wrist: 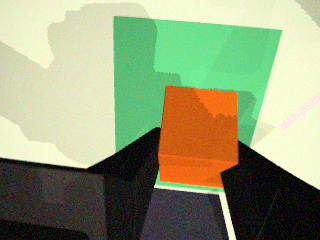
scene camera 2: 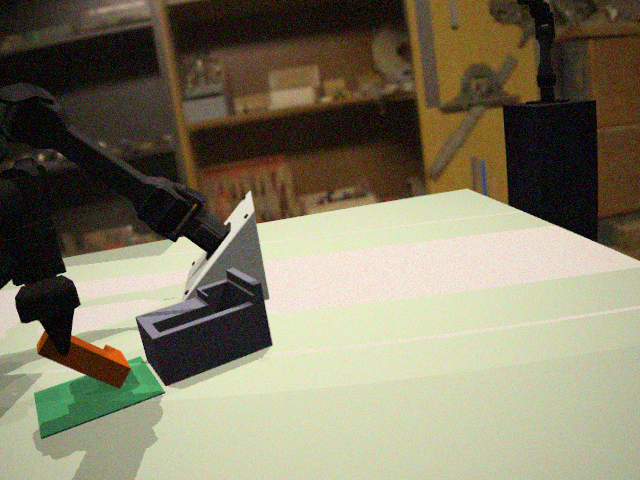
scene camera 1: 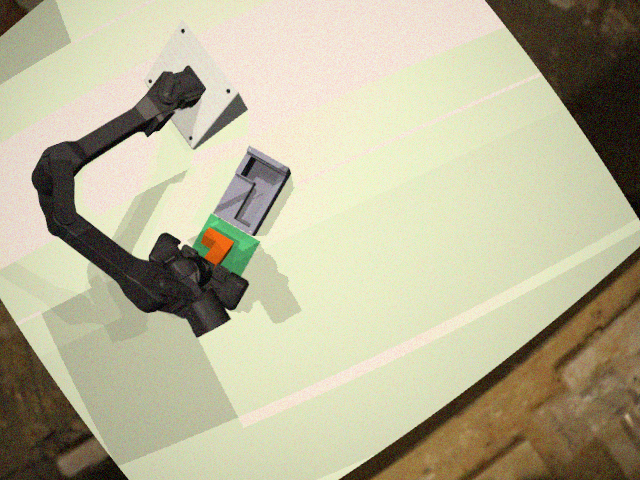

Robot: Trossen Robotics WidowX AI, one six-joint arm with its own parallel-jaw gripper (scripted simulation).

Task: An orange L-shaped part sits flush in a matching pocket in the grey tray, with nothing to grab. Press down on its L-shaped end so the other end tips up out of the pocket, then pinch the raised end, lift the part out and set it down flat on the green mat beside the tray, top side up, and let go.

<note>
The gripper [scene camera 2: 63, 348] holds an orange L-shaped part [scene camera 2: 109, 365]. Also in view: a green mat [scene camera 1: 244, 246].
The orange L-shaped part shows as well in the wrist view [wrist: 198, 140] and in scene camera 1 [scene camera 1: 220, 246]. The gripper also shows in the wrist view [wrist: 191, 139] and in scene camera 1 [scene camera 1: 206, 268]. The green mat is seen too in the wrist view [wrist: 149, 54].
</note>
